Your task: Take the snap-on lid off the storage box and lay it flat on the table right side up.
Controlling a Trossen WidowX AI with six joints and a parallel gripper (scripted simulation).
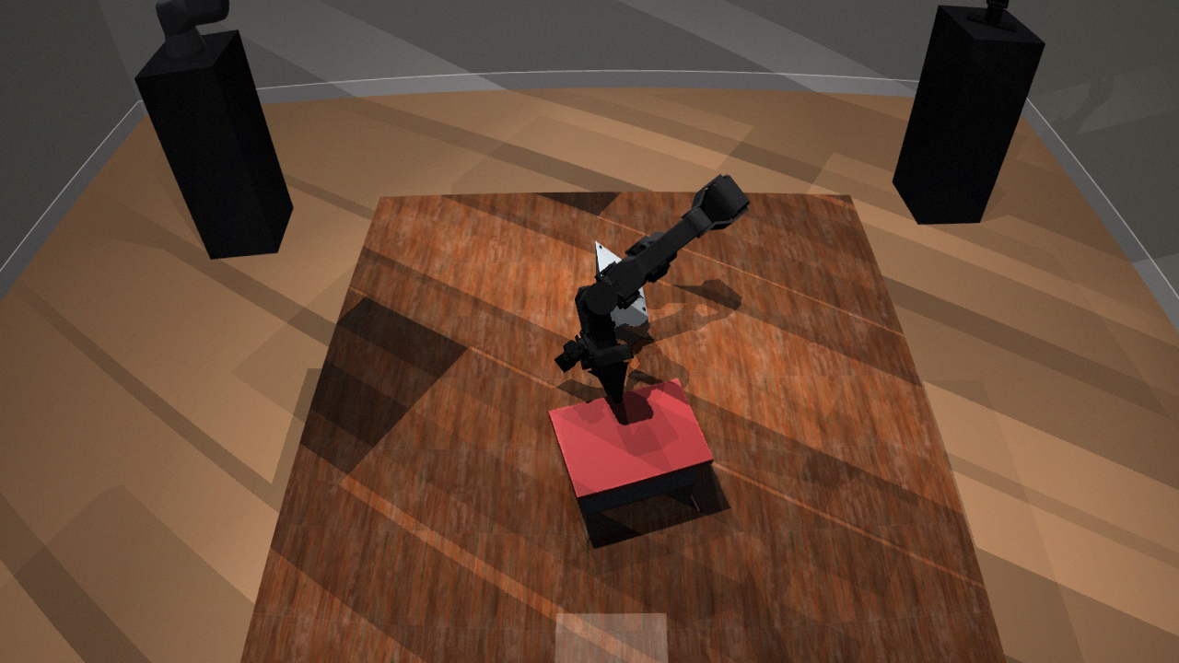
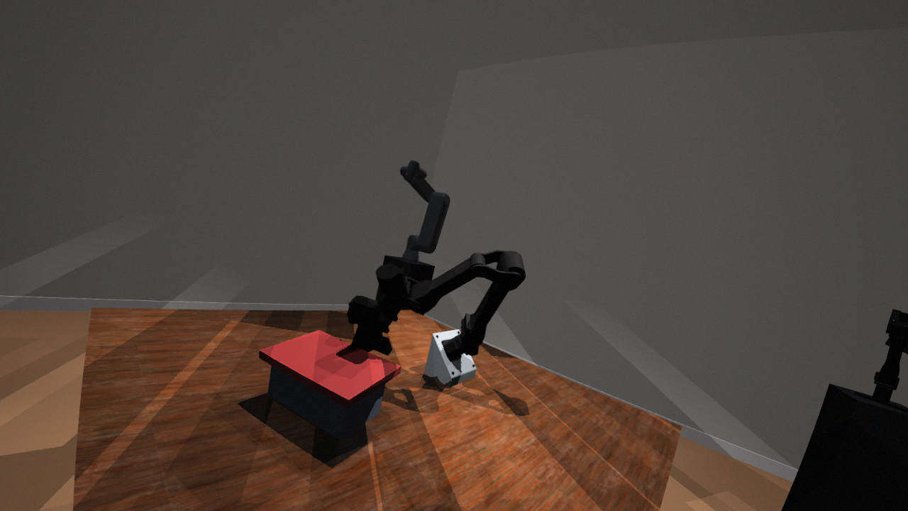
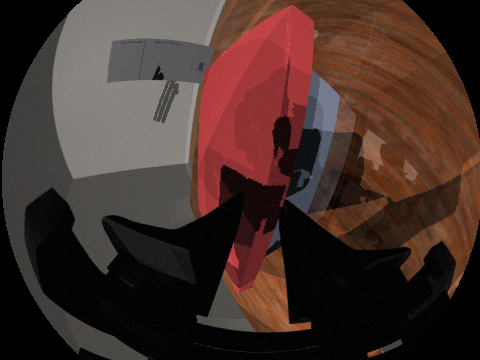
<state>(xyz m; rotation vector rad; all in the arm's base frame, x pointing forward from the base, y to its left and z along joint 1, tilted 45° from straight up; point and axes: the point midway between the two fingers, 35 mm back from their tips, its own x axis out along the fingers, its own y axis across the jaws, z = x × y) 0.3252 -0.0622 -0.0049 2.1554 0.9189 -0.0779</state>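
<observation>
My gripper tip is now 70 mm short of the red lid and 20 mm to the right of it. Also, from my gripper tip: storage box (70 mm ahead, 20 mm to the left, 60 mm below).
</observation>
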